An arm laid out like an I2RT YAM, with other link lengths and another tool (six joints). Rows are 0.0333 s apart.
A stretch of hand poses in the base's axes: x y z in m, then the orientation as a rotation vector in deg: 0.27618, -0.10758, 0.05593, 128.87, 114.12, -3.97; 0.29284, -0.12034, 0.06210, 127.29, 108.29, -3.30; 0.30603, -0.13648, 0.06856, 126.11, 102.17, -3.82; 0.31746, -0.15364, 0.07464, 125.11, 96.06, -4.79; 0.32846, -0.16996, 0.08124, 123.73, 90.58, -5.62; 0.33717, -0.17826, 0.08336, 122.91, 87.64, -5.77; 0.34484, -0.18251, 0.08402, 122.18, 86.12, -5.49; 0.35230, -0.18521, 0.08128, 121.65, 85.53, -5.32; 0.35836, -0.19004, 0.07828, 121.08, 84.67, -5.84; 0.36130, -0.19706, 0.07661, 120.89, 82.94, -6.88; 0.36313, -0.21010, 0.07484, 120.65, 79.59, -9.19
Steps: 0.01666, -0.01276, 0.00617, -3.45, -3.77, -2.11; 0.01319, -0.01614, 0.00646, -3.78, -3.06, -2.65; 0.01143, -0.01716, 0.00608, -3.78, -2.67, -2.91; 0.01100, -0.01632, 0.00660, -3.65, -2.55, -2.50; 0.00871, -0.00830, 0.00212, -1.87, -1.56, -1.30; 0.00767, -0.00425, 0.00066, -1.04, -1.13, -0.48; 0.00746, -0.00270, -0.00274, -0.56, -0.56, -0.07; 0.00606, -0.00483, -0.00300, -0.97, -0.28, -0.35; 0.00294, -0.00702, -0.00167, -1.23, -0.24, -1.12; 0.00183, -0.01304, -0.00177, -2.36, -0.20, -2.32
